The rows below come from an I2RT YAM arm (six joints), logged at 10 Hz.
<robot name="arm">
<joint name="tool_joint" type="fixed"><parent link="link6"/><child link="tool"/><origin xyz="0 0 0" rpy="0 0 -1.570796"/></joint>
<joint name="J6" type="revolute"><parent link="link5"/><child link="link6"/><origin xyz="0 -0.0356 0.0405" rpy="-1.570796 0 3.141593"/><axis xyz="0 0 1"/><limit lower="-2.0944" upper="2.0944"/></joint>
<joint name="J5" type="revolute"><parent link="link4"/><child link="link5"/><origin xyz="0.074 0.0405 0.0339" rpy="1.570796 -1.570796 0"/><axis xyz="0 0 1"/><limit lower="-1.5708" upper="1.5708"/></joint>
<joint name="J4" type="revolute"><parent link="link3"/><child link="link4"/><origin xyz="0.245 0.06 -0.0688" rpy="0 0 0"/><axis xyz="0 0 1"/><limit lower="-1.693" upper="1.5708"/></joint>
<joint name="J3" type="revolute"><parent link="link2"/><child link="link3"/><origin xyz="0 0.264 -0.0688" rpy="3.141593 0 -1.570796"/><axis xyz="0 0 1"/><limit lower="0" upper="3.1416"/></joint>
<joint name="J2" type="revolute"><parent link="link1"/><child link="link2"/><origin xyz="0.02 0.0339 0.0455" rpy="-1.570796 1.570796 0"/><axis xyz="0 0 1"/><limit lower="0" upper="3.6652"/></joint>
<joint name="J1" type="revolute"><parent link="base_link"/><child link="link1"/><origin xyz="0 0 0.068" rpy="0 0 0"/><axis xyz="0 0 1"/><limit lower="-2.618" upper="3.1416"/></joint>
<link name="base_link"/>
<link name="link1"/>
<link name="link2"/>
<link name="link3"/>
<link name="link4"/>
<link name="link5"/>
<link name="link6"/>
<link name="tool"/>
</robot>
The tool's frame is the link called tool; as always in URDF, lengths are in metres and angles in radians.
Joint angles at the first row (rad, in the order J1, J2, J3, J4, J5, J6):
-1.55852, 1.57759, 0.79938, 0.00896, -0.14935, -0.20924
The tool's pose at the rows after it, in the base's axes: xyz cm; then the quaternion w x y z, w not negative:
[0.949 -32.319 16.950 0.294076 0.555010 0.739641 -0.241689]
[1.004 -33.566 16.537 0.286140 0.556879 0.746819 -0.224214]
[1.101 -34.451 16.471 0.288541 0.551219 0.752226 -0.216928]
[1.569 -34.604 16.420 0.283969 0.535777 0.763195 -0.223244]
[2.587 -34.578 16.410 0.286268 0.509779 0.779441 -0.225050]
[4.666 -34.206 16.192 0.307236 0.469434 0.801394 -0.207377]
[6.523 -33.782 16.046 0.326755 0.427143 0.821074 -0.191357]
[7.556 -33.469 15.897 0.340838 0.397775 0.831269 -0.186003]
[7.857 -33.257 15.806 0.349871 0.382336 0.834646 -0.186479]
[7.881 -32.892 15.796 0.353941 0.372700 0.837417 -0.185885]
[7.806 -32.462 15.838 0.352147 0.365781 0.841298 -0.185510]
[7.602 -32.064 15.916 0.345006 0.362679 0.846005 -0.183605]
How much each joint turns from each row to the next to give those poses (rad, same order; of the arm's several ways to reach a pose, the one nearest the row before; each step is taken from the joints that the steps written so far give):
-0.00038, 0.03434, 0.03432, -0.03355, -0.00992, 0.00229
0.00000, 0.05991, 0.05953, -0.03967, -0.01144, -0.00534
0.00076, 0.03468, 0.03930, -0.01377, -0.01717, -0.01030
0.01450, 0.00650, 0.00459, 0.00458, 0.01030, -0.02976
0.02900, 0.00075, -0.00157, 0.00804, -0.00381, -0.03470
0.05607, 0.00002, -0.01254, 0.01637, -0.04692, -0.02404
0.05036, -0.00002, -0.00997, 0.01492, -0.04730, -0.03090
0.02822, -0.00037, -0.01296, 0.02555, -0.03015, -0.02442
0.00801, -0.00345, -0.01373, 0.02364, -0.01830, -0.01564
0.00154, -0.01182, -0.01600, 0.00761, -0.01296, -0.01410
-0.00002, -0.01564, -0.01412, -0.00725, -0.00384, -0.01681
-0.00344, -0.01562, -0.00800, -0.02441, 0.00229, -0.01793

